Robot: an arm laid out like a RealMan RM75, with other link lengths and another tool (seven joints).
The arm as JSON. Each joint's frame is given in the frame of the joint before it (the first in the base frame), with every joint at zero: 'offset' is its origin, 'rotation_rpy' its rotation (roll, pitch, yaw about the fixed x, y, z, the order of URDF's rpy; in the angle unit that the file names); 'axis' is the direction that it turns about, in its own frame. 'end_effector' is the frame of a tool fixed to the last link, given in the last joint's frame.
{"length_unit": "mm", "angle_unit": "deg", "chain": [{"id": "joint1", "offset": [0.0, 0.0, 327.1], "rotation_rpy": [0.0, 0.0, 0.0], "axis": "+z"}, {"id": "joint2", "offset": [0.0, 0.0, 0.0], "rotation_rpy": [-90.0, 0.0, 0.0], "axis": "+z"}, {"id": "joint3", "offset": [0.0, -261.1, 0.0], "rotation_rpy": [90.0, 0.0, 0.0], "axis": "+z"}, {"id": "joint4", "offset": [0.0, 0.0, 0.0], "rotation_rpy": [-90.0, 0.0, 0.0], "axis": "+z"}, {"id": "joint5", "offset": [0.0, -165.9, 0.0], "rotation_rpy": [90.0, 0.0, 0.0], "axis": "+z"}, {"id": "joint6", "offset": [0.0, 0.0, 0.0], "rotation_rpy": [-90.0, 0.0, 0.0], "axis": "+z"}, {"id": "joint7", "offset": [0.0, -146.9, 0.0], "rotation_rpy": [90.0, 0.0, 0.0], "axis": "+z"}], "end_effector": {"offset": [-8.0, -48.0, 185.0], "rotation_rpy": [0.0, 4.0, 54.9]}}
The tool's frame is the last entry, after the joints.
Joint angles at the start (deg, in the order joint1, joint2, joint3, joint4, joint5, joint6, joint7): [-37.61 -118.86 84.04 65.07 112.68 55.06 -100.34]
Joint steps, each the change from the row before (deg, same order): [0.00 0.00 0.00 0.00 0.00 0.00 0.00]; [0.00 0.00 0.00 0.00 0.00 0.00 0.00]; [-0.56 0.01 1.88 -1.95 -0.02 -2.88 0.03]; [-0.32 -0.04 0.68 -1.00 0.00 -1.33 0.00]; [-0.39 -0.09 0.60 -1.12 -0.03 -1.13 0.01]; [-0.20 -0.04 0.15 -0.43 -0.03 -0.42 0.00]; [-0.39 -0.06 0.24 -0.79 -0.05 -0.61 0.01]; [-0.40 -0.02 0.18 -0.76 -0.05 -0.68 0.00]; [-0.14 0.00 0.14 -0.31 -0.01 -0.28 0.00]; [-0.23 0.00 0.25 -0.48 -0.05 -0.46 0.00]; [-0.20 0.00 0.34 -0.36 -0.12 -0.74 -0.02]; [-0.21 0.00 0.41 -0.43 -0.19 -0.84 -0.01]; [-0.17 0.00 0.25 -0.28 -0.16 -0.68 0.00]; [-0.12 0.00 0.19 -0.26 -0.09 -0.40 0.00]
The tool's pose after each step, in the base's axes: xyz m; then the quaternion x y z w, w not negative. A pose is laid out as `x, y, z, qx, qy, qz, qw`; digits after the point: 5 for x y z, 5 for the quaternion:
-0.09149, 0.48919, -0.09096, -0.85872, 0.45790, -0.01098, 0.22980
-0.09149, 0.48919, -0.09096, -0.85872, 0.45790, -0.01098, 0.22980
-0.09707, 0.49383, -0.09634, -0.85935, 0.45604, -0.00089, 0.23140
-0.09978, 0.49656, -0.09834, -0.85989, 0.45416, 0.00373, 0.23304
-0.10252, 0.49843, -0.10124, -0.86104, 0.45190, 0.00749, 0.23312
-0.10308, 0.49946, -0.10202, -0.86137, 0.45096, 0.00861, 0.23366
-0.10415, 0.50086, -0.10374, -0.86212, 0.44953, 0.01044, 0.23360
-0.10516, 0.50307, -0.10452, -0.86257, 0.44801, 0.01272, 0.23474
-0.10587, 0.50371, -0.10509, -0.86277, 0.44759, 0.01391, 0.23474
-0.10672, 0.50468, -0.10602, -0.86300, 0.44707, 0.01559, 0.23479
-0.10661, 0.50660, -0.10606, -0.86246, 0.44680, 0.01729, 0.23714
-0.10660, 0.50858, -0.10624, -0.86200, 0.44626, 0.01901, 0.23967
-0.10610, 0.51058, -0.10578, -0.86137, 0.44586, 0.02017, 0.24259
-0.10634, 0.51153, -0.10597, -0.86127, 0.44544, 0.02114, 0.24360

